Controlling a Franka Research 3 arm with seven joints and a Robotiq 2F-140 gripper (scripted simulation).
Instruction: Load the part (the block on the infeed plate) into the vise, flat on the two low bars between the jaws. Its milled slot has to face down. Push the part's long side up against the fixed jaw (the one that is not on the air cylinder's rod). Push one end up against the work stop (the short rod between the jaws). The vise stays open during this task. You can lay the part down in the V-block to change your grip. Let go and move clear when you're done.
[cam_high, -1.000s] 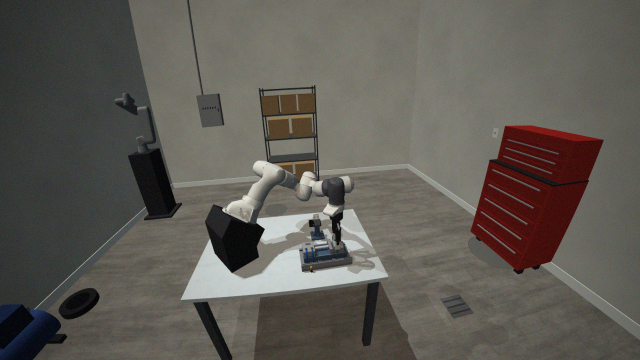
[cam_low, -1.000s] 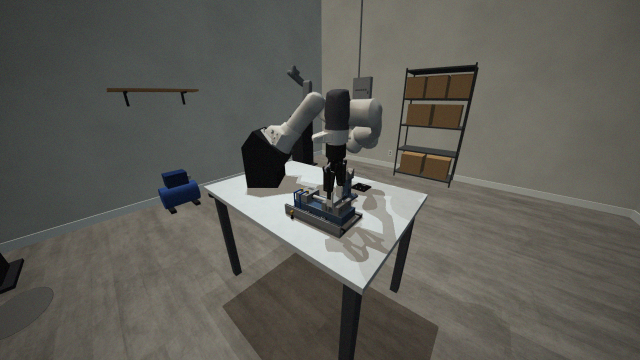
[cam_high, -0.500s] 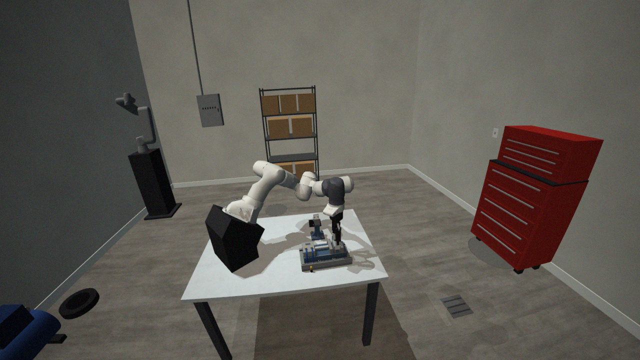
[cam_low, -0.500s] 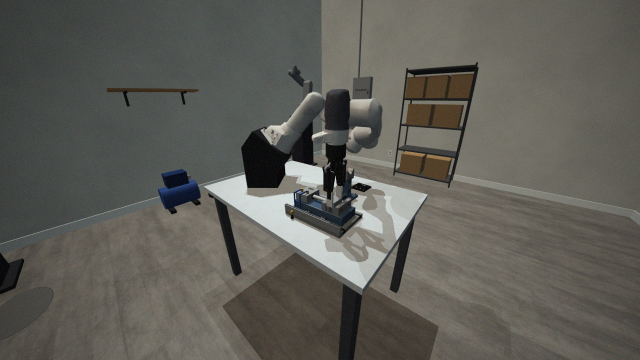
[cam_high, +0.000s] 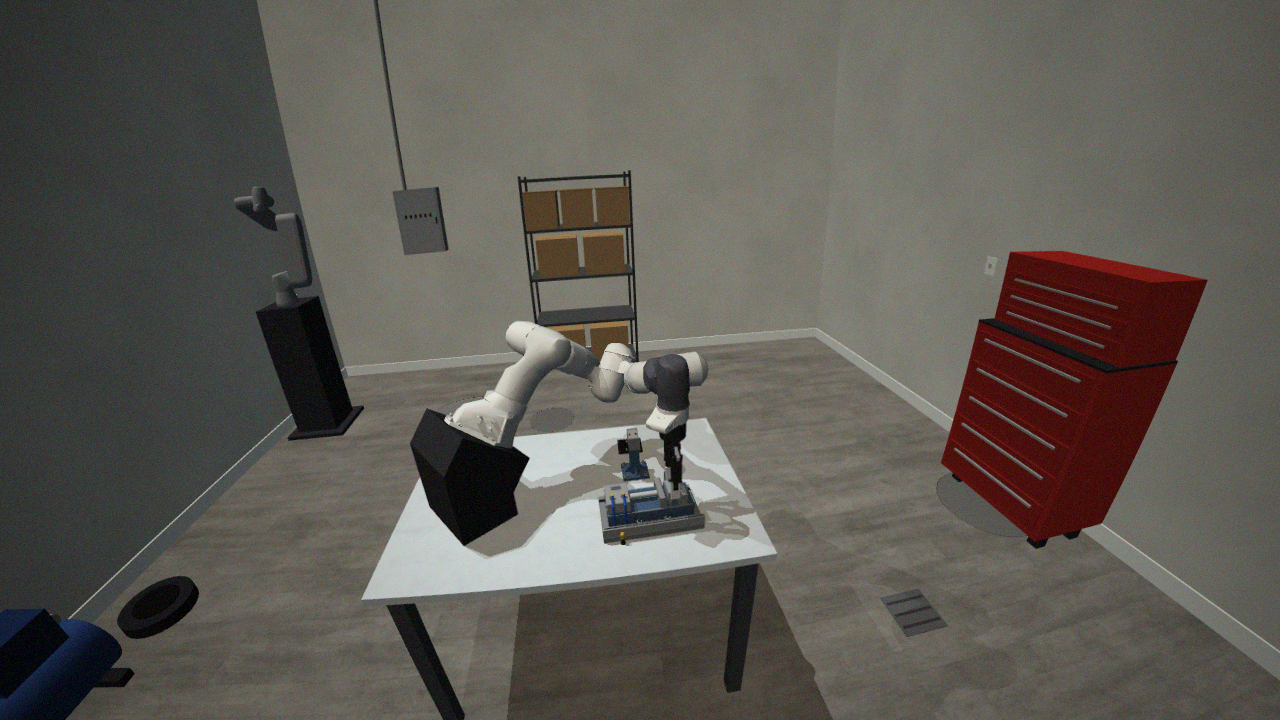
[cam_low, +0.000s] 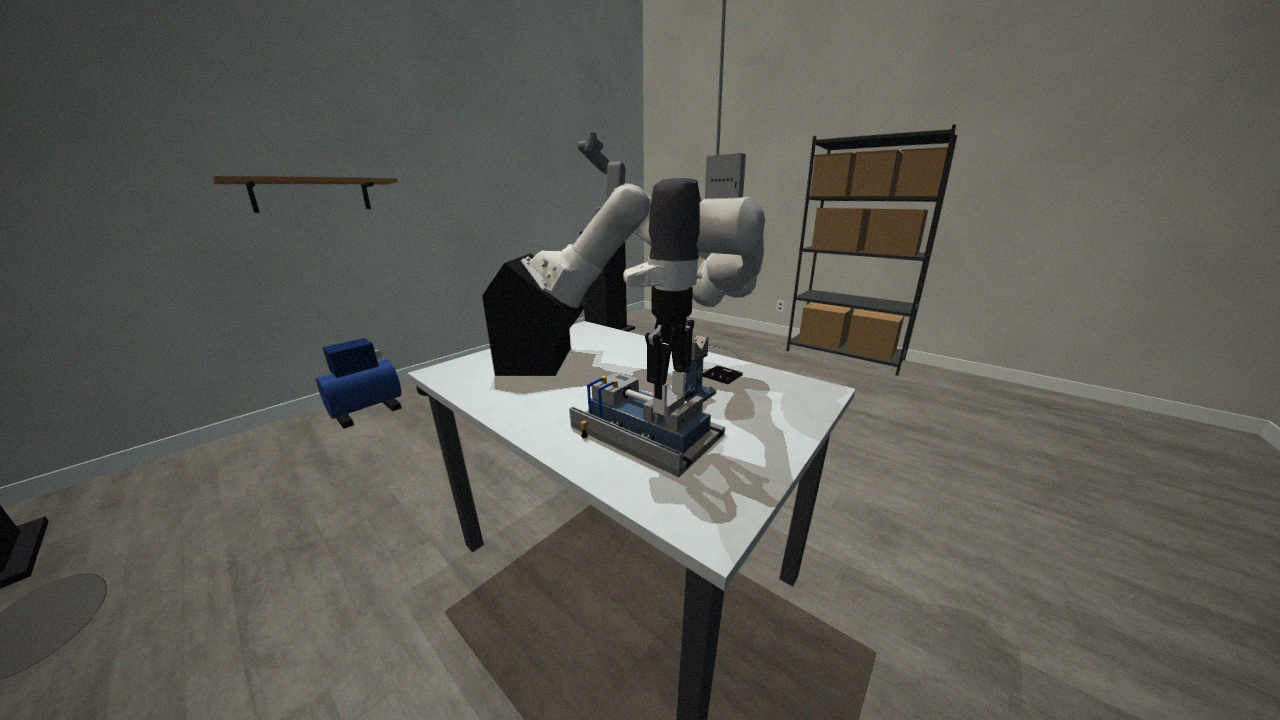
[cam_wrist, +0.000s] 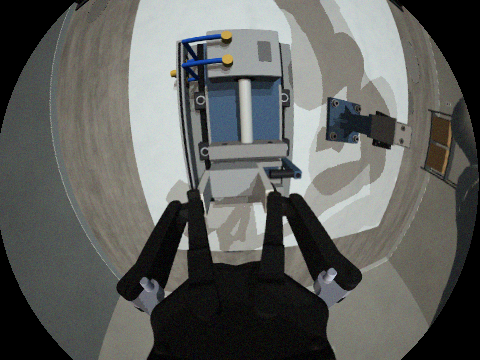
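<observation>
Right now my hand is 3 cm above the part. Round my hand: black infeed plate (7 cm behind, 40 cm to the left, 12 cm below).
</observation>
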